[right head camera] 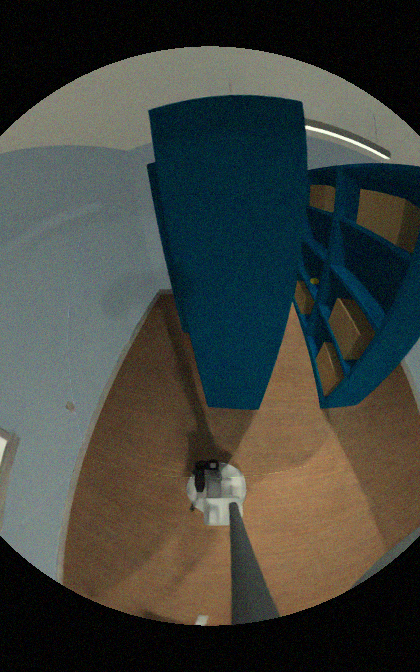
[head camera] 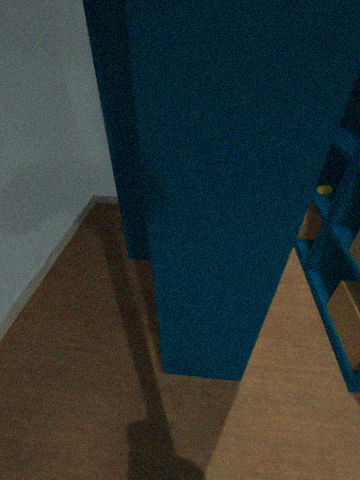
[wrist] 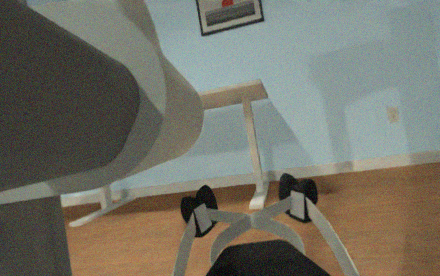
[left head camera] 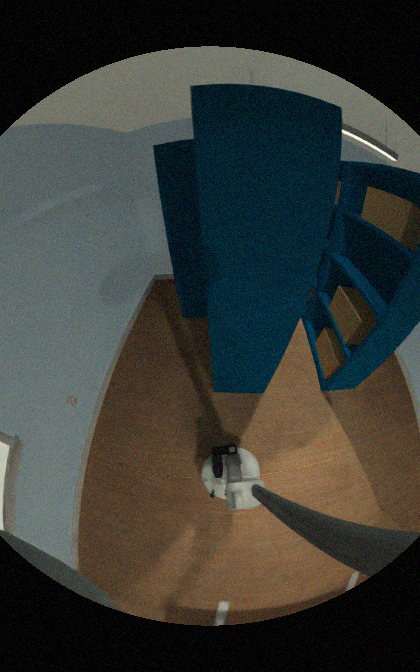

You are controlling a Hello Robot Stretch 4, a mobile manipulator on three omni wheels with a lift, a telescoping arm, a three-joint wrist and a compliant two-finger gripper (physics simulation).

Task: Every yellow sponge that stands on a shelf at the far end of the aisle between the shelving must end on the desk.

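Frame: origin at the robot's base, x ahead, y left, z up, level; metres.
Where they show: gripper, fingertip midpoint: (wrist: 247,194).
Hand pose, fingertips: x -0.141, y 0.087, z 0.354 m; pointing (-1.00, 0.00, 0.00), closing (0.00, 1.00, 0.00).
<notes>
After its pixels a point has its place.
A small yellow sponge (head camera: 324,189) {x 1.876, y -1.277, z 0.549 m} (right head camera: 314,281) lies in a compartment of the right-hand blue shelving (head camera: 322,310) {x 1.077, y -1.057, z 0.025 m} (right head camera: 367,395), well away from me. It is partly cut off by the near blue shelving panel. The desk (wrist: 235,96) {x -1.688, y 0.112, z 0.667 m} stands against the wall in the wrist view, partly hidden behind my arm; its top is seen from the edge, so what lies on it is hidden. My gripper (wrist: 247,194) {x -0.141, y 0.087, z 0.354 m} is open, with a wide gap between its fingertips and nothing held. It is well short of the desk and does not show near the sponge.
A tall blue shelving panel (head camera: 215,210) {x 0.700, y -0.130, z 1.136 m} (left head camera: 265,240) (right head camera: 230,250) stands directly ahead, left of the aisle. Cardboard boxes (head camera: 345,305) {x 0.959, y -1.059, z 0.250 m} (left head camera: 350,310) (right head camera: 349,325) sit in the right-hand shelving. A wall (head camera: 40,125) {x 2.186, y 0.992, z 0.996 m} runs along the left. A framed picture (wrist: 231,15) {x -2.164, y 0.194, z 1.417 m} hangs above the desk.
</notes>
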